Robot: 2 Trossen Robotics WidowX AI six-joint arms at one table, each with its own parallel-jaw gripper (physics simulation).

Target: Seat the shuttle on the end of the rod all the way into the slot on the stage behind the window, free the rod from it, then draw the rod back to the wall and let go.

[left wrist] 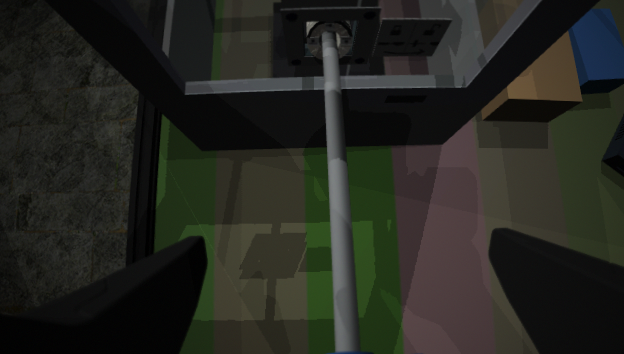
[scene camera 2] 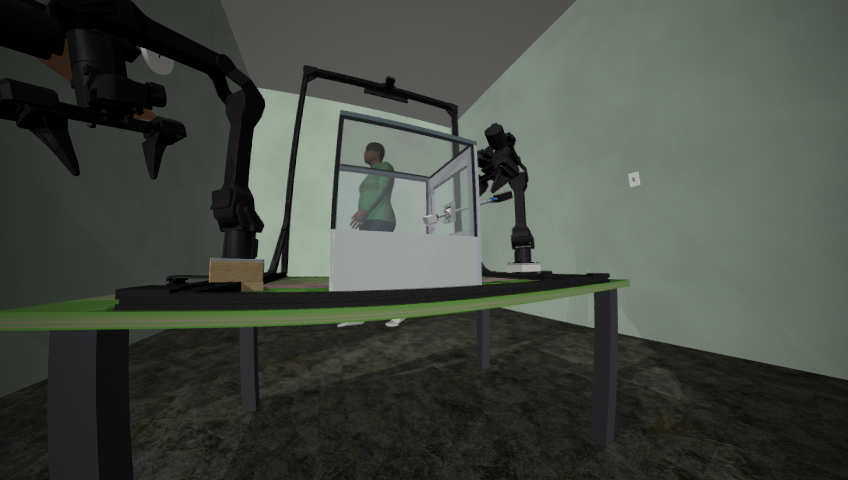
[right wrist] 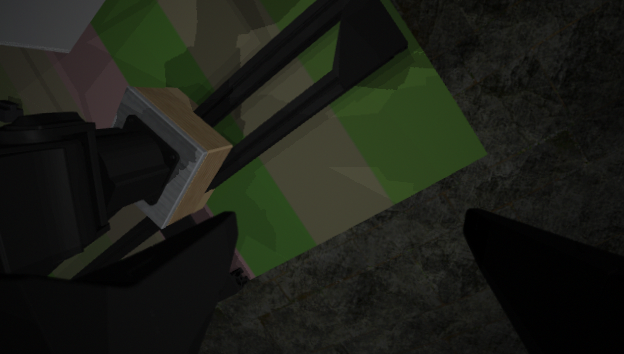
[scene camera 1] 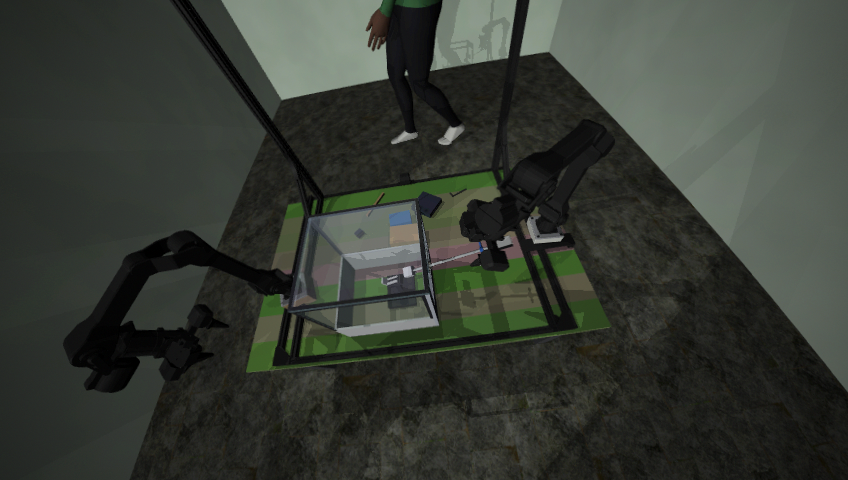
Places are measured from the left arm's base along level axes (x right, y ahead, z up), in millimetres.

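Pixels of known places: left gripper, fingertip midpoint: point(left wrist: 349, 247) point(scene camera 2: 482, 196) point(scene camera 1: 467, 250); right gripper, fingertip midpoint: point(scene camera 2: 119, 177) point(right wrist: 350, 222) point(scene camera 1: 221, 340); left arm's base at its link origin: point(scene camera 2: 523, 263) point(scene camera 1: 546, 226); right arm's base at its link origin: point(scene camera 2: 238, 258) point(right wrist: 143, 160).
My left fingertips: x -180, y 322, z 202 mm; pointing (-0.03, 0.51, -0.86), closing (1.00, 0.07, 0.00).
For each thing: its top centre in the pictures, then the offset to it from my left fingertips. "*": a spot on its surface instead.
- round port at a spot on its surface: point(left wrist: 328, 33) * dx -8, dy +111, dz -56 mm
- white shuttle at its top centre: point(scene camera 2: 430, 213) point(scene camera 1: 408, 269) dx -11, dy +171, dz -67 mm
- dark blue pad at its top centre: point(scene camera 1: 426, 202) dx +380, dy +123, dz -235 mm
- pencil at its top centre: point(scene camera 1: 375, 203) dx +420, dy +363, dz -252 mm
A grey rod point(scene camera 1: 451, 259) point(scene camera 2: 484, 202) point(left wrist: 336, 175) runs through the round port point(left wrist: 328, 33) in the glass enclosure's side wall point(scene camera 1: 426, 248). Its blue cross handle point(scene camera 1: 481, 247) point(scene camera 2: 494, 199) is outside the wall. The white shuttle point(scene camera 1: 407, 271) point(scene camera 2: 431, 219) sits on the rod's inner end, over the dark stage point(scene camera 1: 400, 287). I cannot tell how deep it sits in the slot. My left gripper point(scene camera 1: 495, 250) point(scene camera 2: 494, 192) is open around the handle end, with one finger low on the left in the left wrist view. My right gripper point(scene camera 1: 199, 335) point(right wrist: 350, 222) is open and empty off the table's left corner.
A person point(scene camera 1: 413, 71) point(scene camera 2: 374, 190) stands behind the table. A dark blue pad point(scene camera 1: 429, 203) and a pencil point(scene camera 1: 378, 199) lie behind the enclosure. A black frame point(scene camera 1: 546, 286) runs around the table, with tall posts point(scene camera 1: 510, 95). The right arm's wooden base block point(scene camera 2: 236, 273) point(right wrist: 195, 140) is at the corner.
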